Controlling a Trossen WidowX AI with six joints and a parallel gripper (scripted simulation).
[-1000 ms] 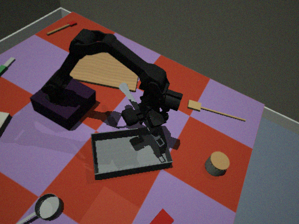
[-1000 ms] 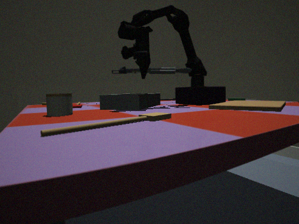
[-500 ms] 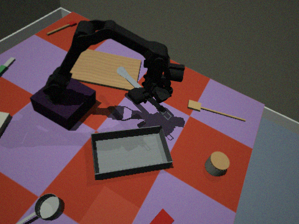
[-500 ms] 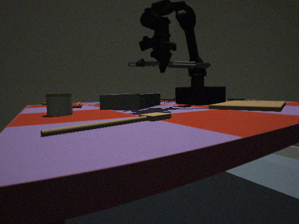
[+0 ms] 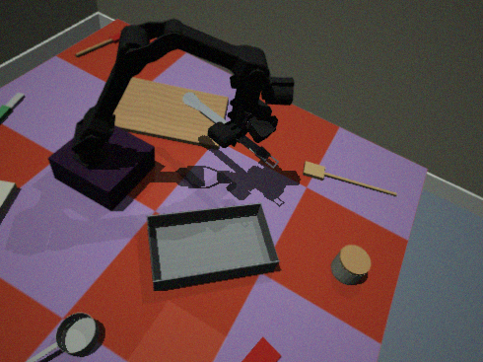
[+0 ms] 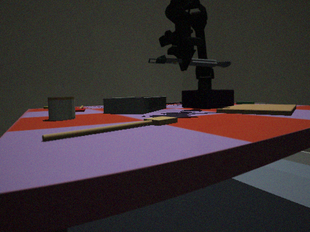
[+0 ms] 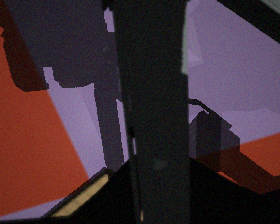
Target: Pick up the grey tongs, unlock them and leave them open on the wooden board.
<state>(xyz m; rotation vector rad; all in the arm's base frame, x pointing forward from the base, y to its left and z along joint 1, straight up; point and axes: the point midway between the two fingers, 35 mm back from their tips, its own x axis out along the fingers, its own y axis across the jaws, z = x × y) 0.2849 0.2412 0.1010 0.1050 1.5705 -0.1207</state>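
The wooden board lies 30 cm behind my gripper tip, 10 cm to the left of it and 15 cm below it. Round my gripper tip: roasting tin: 10 cm ahead, 22 cm to the right, 12 cm below; then lidded canister: 42 cm ahead, 4 cm to the right, 12 cm below.
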